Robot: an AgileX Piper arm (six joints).
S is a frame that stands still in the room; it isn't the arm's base.
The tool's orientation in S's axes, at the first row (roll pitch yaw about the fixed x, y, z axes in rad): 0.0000 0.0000 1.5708
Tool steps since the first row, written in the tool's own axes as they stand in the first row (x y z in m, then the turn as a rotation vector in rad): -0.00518 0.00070 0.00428 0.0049 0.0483 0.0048; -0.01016 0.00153 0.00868 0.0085 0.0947 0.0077; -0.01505 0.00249 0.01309 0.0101 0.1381 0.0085; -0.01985 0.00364 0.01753 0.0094 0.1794 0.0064; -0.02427 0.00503 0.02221 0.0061 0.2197 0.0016; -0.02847 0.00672 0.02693 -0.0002 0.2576 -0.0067; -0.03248 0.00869 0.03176 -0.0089 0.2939 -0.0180; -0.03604 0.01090 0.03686 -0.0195 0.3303 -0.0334
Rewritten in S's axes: -0.00070 -0.00518 0.00428 -0.0483 0.0049 0.0048; -0.00153 -0.01016 0.00868 -0.0947 0.0085 0.0077; -0.00249 -0.01505 0.01309 -0.1381 0.0101 0.0085; -0.00364 -0.01985 0.01753 -0.1794 0.0094 0.0064; -0.00503 -0.02427 0.02221 -0.2197 0.0061 0.0016; -0.00672 -0.02847 0.02693 -0.2576 -0.0002 -0.0067; -0.00869 -0.03248 0.03176 -0.2939 -0.0089 -0.0180; -0.01090 -0.03604 0.03686 -0.3303 -0.0195 -0.0334
